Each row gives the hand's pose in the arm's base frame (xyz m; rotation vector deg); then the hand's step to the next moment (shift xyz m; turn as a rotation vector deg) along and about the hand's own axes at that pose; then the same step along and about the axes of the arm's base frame.
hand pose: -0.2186 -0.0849 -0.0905 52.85 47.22 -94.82
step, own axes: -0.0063 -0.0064 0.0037 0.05 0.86 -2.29
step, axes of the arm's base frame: -0.0057 0.0011 0.0078 1.23 1.75 -1.19
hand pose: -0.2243 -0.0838 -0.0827 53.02 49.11 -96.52
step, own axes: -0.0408 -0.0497 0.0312 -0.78 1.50 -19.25
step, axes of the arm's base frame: -0.0445 0.0028 0.0559 5.08 16.70 -8.30
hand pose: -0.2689 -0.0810 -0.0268 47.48 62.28 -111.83
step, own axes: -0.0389 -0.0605 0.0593 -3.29 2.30 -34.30
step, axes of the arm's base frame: -0.0411 -0.0190 0.0815 9.72 30.44 -13.11
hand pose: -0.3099 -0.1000 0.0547 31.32 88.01 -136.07
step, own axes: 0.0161 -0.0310 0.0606 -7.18 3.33 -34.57
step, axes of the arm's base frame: -0.0375 -0.0429 0.0405 13.68 30.31 -12.32
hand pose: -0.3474 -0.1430 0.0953 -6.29 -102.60 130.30
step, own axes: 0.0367 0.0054 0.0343 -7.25 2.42 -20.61
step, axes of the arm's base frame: -0.0434 -0.0250 0.0065 10.96 17.28 -8.03
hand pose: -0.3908 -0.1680 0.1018 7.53 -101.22 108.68
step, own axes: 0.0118 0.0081 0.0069 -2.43 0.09 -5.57
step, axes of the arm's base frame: -0.0156 -0.0028 -0.0013 3.61 4.52 -1.86
